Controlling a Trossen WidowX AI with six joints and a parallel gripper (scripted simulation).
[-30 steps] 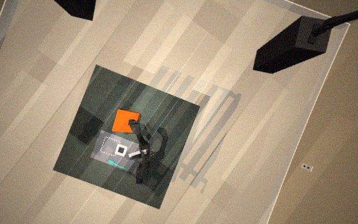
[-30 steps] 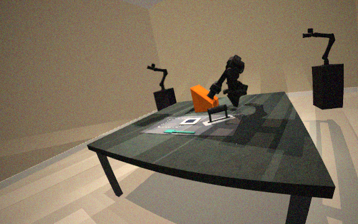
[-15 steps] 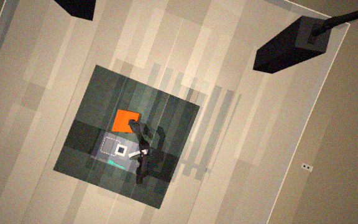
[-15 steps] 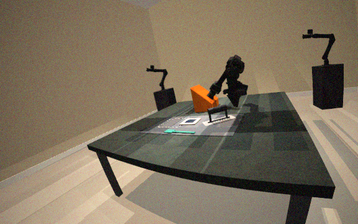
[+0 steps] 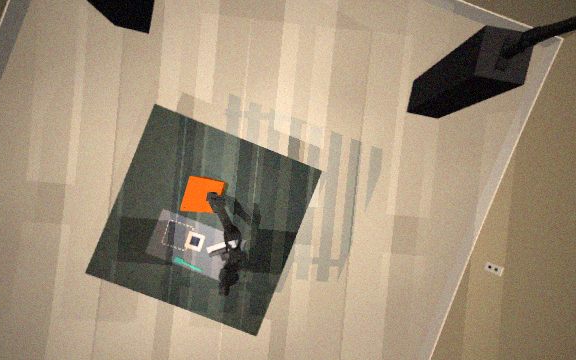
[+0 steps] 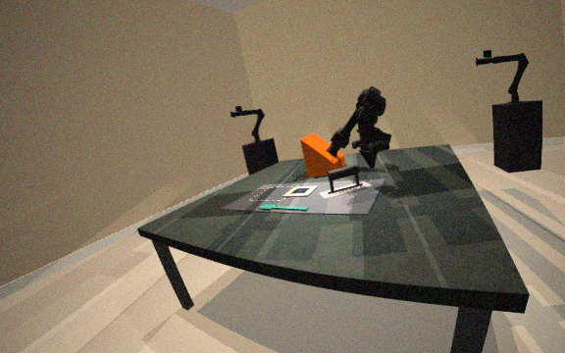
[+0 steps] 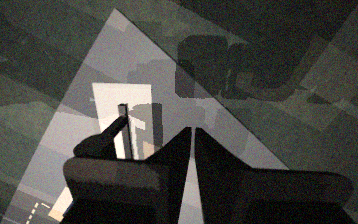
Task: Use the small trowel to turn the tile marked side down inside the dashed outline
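Right now my gripper tip is 5 cm past the grey trowel, 10 cm to the left of it and 4 cm above it. Round my gripper tip: grey mat 1 cm behind, 30 cm to the right, 10 cm below; tile 5 cm behind, 31 cm to the right, 8 cm below; teal trowel 12 cm ahead, 35 cm to the right, 8 cm below.
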